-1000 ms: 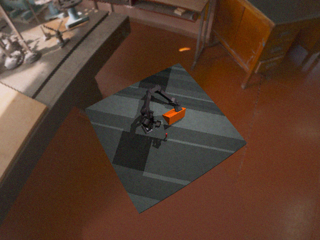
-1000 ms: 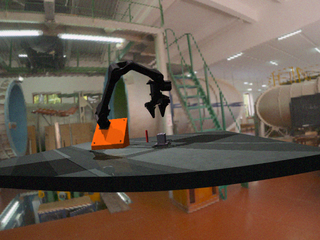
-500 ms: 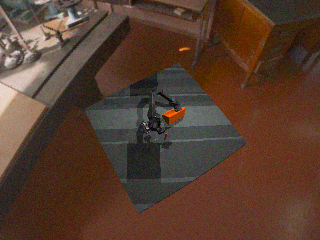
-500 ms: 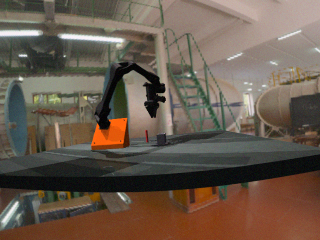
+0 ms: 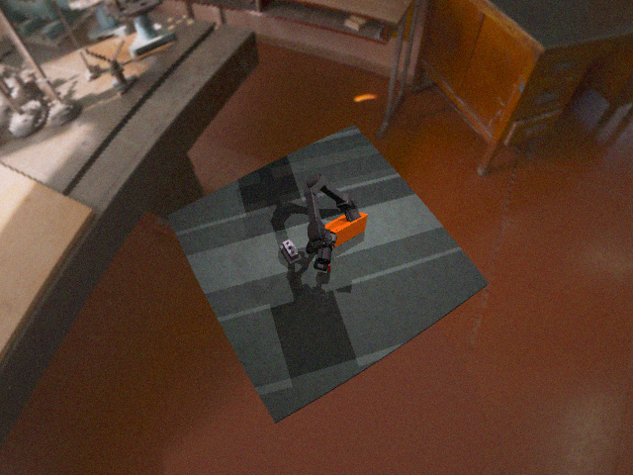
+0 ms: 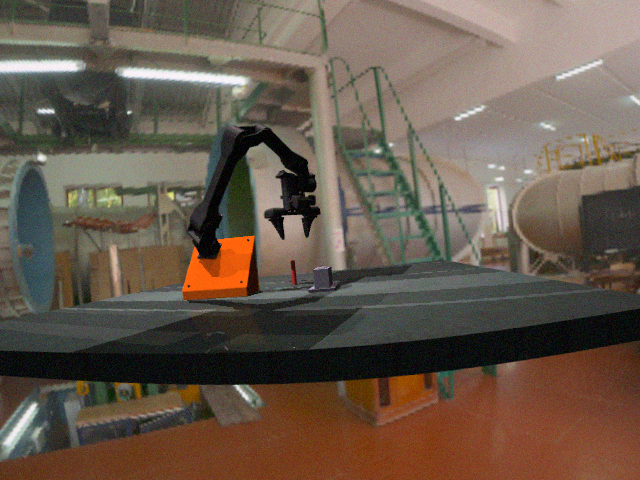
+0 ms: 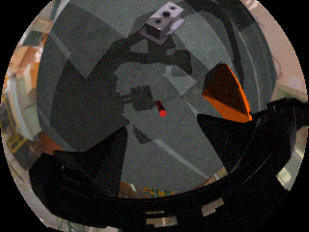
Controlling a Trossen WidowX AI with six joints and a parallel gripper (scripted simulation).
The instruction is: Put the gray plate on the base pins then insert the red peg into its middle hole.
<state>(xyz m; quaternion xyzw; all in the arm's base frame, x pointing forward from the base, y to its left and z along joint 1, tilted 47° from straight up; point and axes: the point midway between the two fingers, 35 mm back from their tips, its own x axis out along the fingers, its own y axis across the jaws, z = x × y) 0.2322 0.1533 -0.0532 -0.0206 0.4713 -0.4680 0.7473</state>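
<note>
Now: gripper tip 20 mm past the red peg, 10 mm to the right of it and 110 mm above it. The rest, counted from my gripper tip: gray plate 110 mm ahead, 180 mm to the right, 100 mm below; base 110 mm ahead, 180 mm to the right, 140 mm below.
</note>
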